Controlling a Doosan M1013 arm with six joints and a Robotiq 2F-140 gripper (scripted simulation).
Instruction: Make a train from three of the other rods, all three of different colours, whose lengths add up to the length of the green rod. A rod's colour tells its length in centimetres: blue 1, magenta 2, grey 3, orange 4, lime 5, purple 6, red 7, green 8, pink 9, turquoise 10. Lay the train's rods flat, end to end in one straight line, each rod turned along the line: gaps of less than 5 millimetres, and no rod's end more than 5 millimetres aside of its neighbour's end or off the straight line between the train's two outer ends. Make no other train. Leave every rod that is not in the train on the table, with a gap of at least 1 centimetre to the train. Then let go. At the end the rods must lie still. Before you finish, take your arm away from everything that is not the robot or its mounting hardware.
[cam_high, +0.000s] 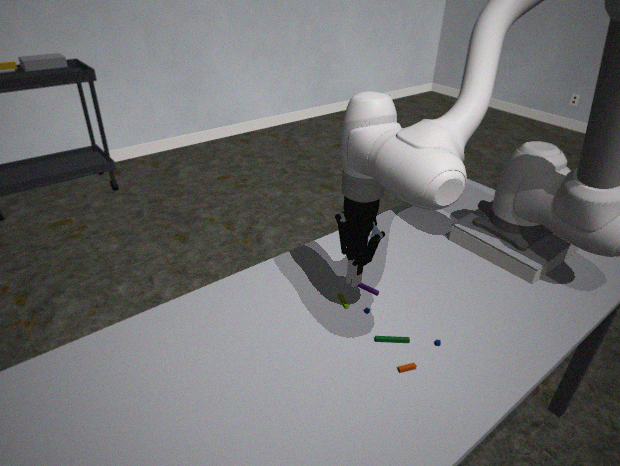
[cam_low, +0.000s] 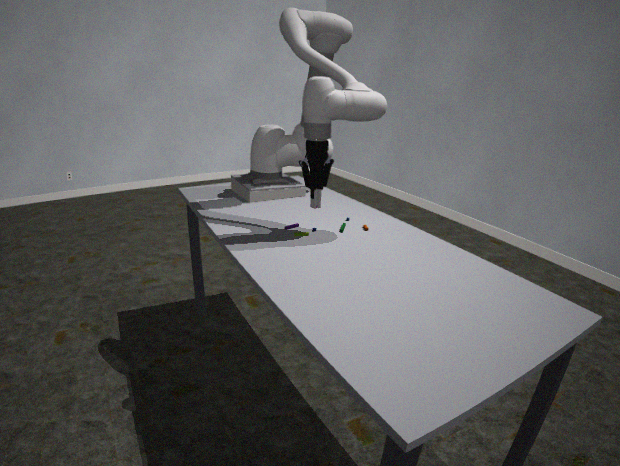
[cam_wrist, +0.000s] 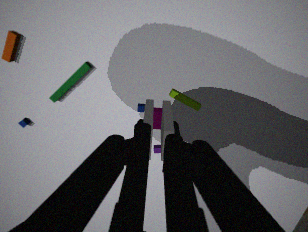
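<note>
My hand is 10 mm past the lime rod, 50 mm to the left of it and 130 mm above it. Round my hand: magenta rod: 10 mm behind, 30 mm below; purple rod: 100 mm behind, 50 mm to the right, 130 mm below; green rod: 20 mm behind, 130 mm to the left, 130 mm below.
</note>
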